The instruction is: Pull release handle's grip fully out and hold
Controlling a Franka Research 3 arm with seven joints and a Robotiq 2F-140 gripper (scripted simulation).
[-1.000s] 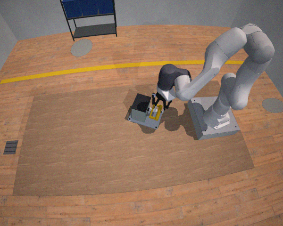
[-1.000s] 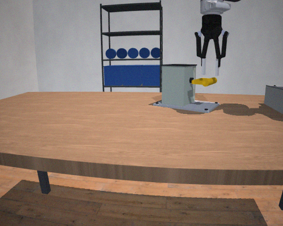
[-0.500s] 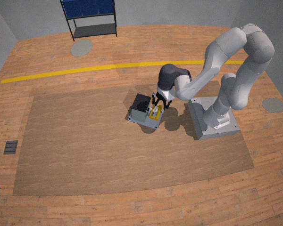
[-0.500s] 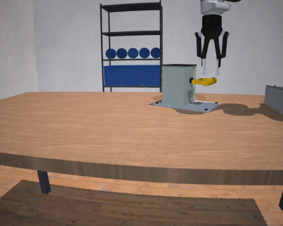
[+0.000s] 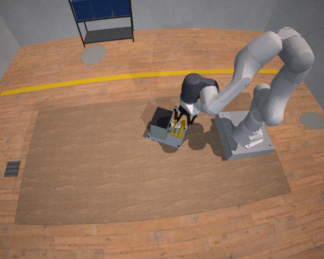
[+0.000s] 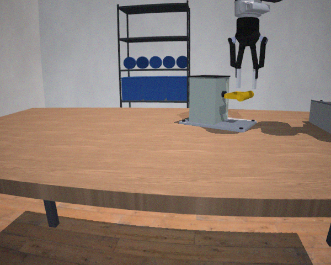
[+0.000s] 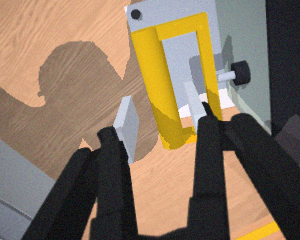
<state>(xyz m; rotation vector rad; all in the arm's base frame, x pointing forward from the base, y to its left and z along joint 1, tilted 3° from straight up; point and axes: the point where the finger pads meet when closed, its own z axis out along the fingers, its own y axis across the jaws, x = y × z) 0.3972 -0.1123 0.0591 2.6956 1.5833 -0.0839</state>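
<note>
My hand is 160 mm above the grey baseplate, 80 mm short of it and 50 mm to the left of it.
</note>
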